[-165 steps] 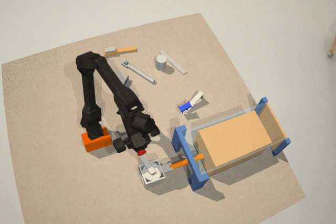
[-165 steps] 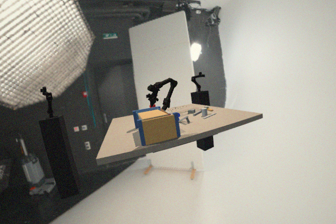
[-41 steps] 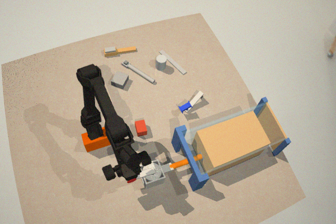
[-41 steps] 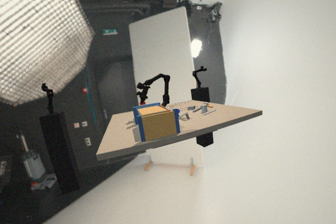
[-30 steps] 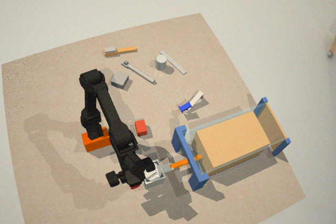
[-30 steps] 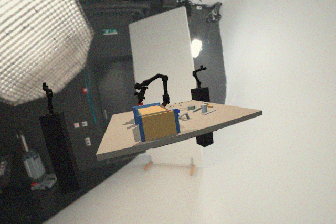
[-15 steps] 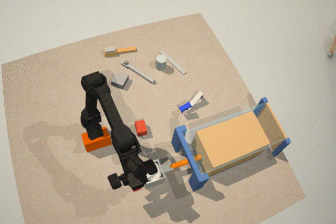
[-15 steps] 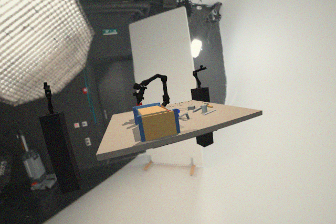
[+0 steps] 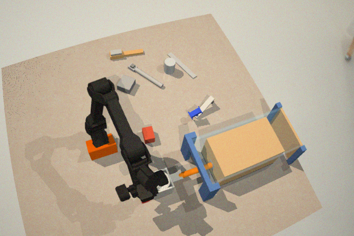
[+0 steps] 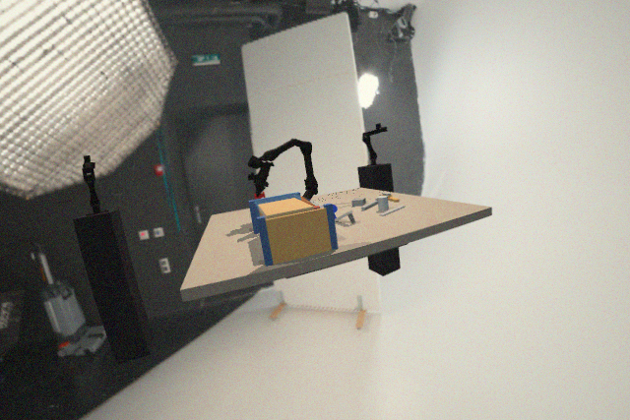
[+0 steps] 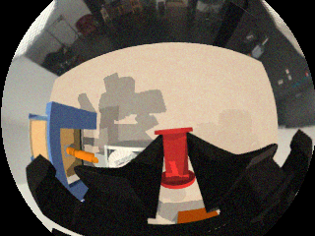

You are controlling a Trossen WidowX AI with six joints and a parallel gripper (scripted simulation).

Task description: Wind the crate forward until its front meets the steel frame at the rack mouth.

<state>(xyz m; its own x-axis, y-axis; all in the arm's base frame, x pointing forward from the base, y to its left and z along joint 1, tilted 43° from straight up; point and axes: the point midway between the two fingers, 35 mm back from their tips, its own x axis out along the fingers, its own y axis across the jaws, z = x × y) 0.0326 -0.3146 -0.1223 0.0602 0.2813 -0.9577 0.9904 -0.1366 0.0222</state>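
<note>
My gripper tip is 4 cm short of the red-knobbed winch handle, 3 cm to the right of it and 4 cm above it. From my gripper tip the other things lie so: hand winch: 8 cm ahead, 5 cm to the left, 11 cm below; blue steel frame: 25 cm ahead, 3 cm to the left, 4 cm below; red knob: 2 cm to the left, 1 cm below.
</note>
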